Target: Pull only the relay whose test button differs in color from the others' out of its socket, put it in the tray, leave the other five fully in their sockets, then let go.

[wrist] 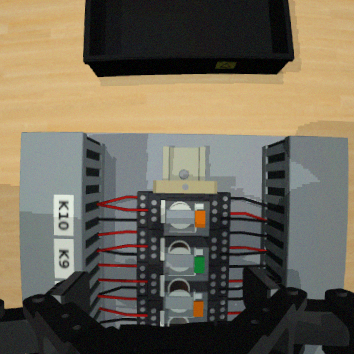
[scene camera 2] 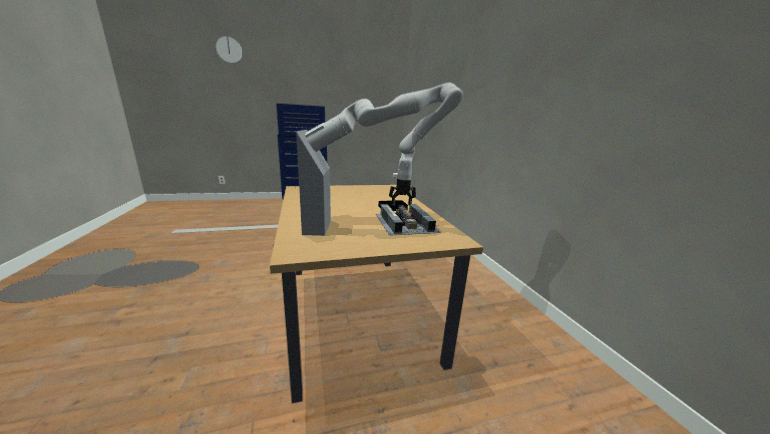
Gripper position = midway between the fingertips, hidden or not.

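Beige end stop (wrist: 159,186), grey panel (wrist: 132,161). Relay (wrist: 182,215). Another relay (wrist: 184,301). My gripper (wrist: 166,286).
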